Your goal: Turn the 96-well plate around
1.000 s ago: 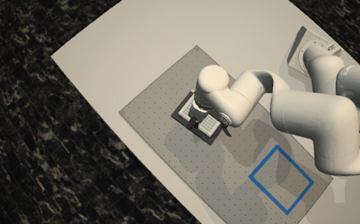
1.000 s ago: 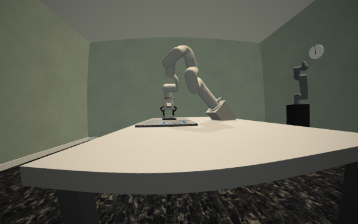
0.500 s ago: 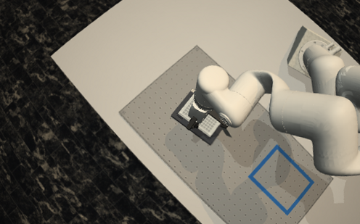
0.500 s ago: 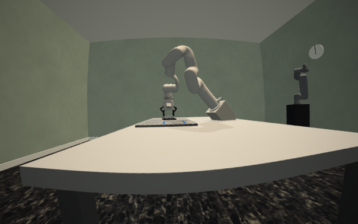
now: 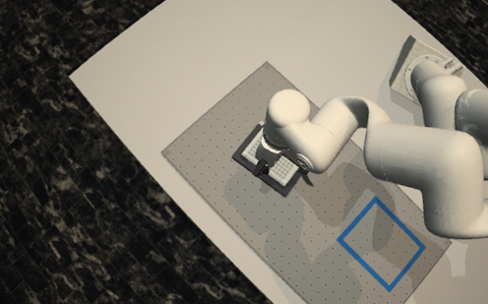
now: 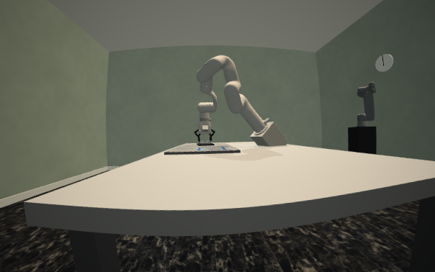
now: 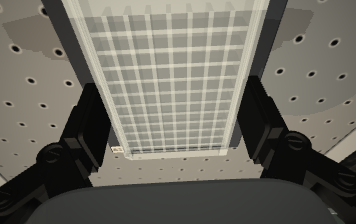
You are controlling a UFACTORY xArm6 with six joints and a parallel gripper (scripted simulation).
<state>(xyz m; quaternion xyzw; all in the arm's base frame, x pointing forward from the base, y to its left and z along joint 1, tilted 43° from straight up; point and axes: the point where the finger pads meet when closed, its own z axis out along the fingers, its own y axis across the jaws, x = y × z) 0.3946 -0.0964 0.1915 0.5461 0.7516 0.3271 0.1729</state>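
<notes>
Right now the 96-well plate is 10 mm below my hand. Round my hand: small A1 mark: 20 mm behind, 90 mm to the right, 20 mm below; dark plate nest N1: 30 mm below.
</notes>
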